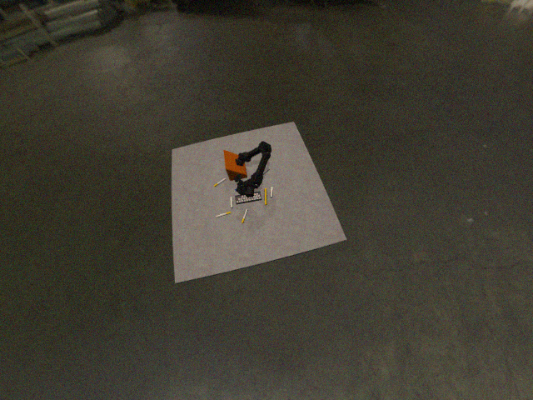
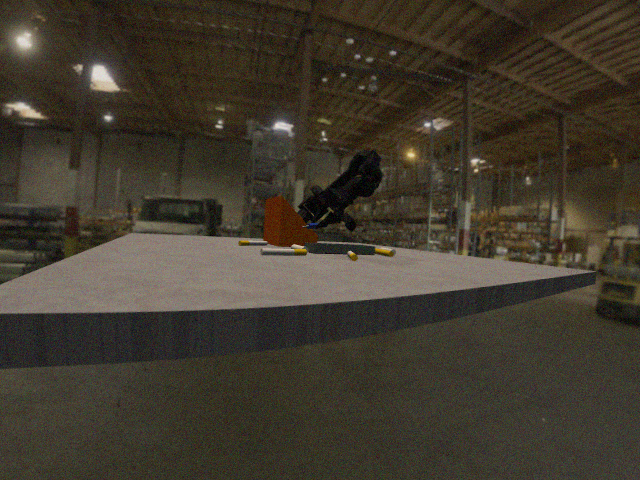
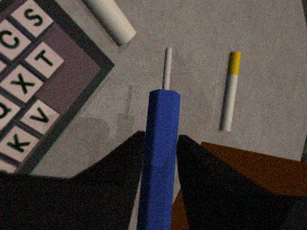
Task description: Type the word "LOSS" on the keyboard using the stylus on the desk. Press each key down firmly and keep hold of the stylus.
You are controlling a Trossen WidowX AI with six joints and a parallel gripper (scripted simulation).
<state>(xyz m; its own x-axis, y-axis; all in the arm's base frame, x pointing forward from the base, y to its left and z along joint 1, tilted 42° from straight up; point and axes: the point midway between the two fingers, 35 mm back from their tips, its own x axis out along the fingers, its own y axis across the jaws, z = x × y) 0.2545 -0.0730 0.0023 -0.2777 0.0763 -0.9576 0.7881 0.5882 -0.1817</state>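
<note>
My gripper tip is 10 mm to the left of the blue stylus. The rest, counted from my gripper tip: grey stylus tip 20 mm ahead, 40 mm to the right.
</note>
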